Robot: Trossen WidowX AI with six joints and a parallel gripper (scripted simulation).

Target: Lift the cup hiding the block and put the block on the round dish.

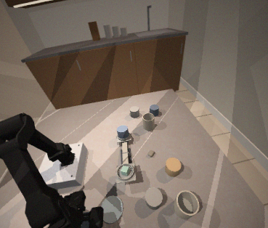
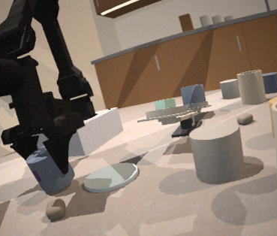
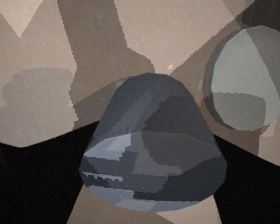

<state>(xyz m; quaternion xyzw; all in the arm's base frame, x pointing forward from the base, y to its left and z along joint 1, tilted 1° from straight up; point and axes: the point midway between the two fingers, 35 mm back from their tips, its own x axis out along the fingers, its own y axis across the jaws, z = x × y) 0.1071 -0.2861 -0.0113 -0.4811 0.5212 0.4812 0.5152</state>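
The round dish lies 100 mm ahead of my gripper tip, 40 mm to the left of it and 30 mm below it. Round my gripper tip: orange cylinder: 430 mm ahead, 120 mm to the left, 10 mm above; then small balance: 210 mm ahead, 270 mm to the left, 10 mm below; then balance beam: 200 mm ahead, 270 mm to the left, 10 mm above.
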